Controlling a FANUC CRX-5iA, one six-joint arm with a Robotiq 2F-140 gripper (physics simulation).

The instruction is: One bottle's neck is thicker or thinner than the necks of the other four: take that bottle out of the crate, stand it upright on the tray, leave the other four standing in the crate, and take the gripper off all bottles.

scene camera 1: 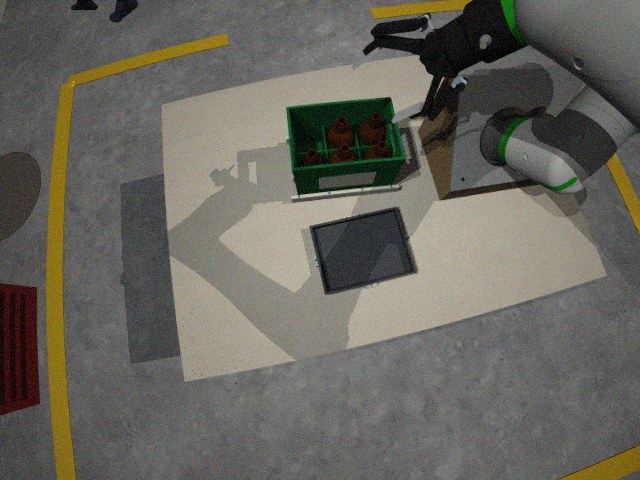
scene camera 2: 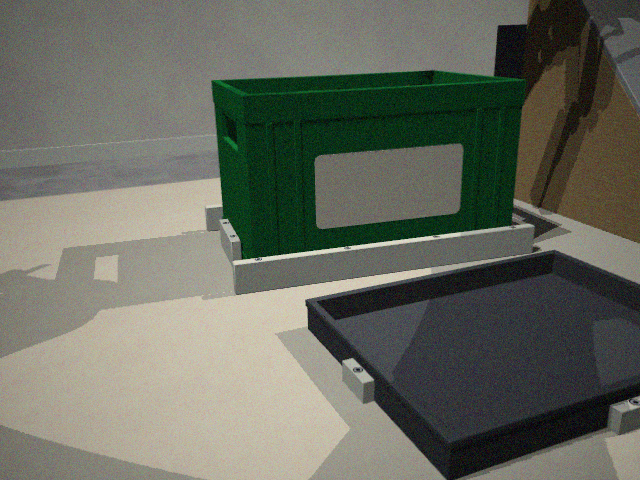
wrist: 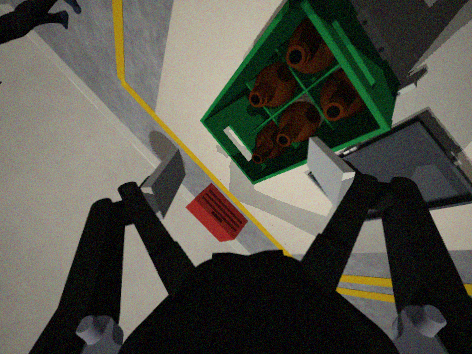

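Where they show: gripper, fingertip midpoint: (scene camera 1: 376,92) (wrist: 243,156); arm's base, link origin: (scene camera 1: 505,136).
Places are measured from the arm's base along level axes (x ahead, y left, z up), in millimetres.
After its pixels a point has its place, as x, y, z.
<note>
The green crate (scene camera 1: 388,173) @(310, -4, -71) (scene camera 2: 279,180) @(524, -36, -75) (wrist: 382,82) @(278, -36, -83) holds brown bottles upright: two in the back row (scene camera 1: 341,133) @(401, -136, -45) (scene camera 1: 373,130) @(314, -126, -49), three in the front row (scene camera 1: 311,157) @(499, -68, -12) (scene camera 1: 343,153) @(420, -60, -15) (scene camera 1: 379,150) @(330, -47, -17). The back-left cell is empty. Their mouths also show in the wrist view; I cannot tell for certain which neck differs. In the scene camera 2 view the crate walls hide them. The dark tray (scene camera 1: 367,250) @(406, 162, -169) (scene camera 2: 491,351) @(446, 161, -169) (wrist: 412,155) @(339, 132, -170) lies in front of the crate with no bottle on it. My gripper (scene camera 1: 393,82) (wrist: 243,156) @(347, -98, 135) is open and empty, tilted, above the crate's right end and apart from the bottles.
Pale rails (scene camera 1: 346,194) @(417, -8, -157) (scene camera 2: 382,258) @(432, -10, -158) border the crate's foot, and small blocks (scene camera 2: 358,379) @(555, 162, -160) sit against the tray. The arm's pedestal (scene camera 1: 439,155) @(141, -31, -94) (scene camera 2: 578,155) @(139, -54, -97) stands right of the crate. A red slatted box (scene camera 1: 19,348) (wrist: 217,212) is on the floor. A person's feet (scene camera 1: 123,9) show at the back.
</note>
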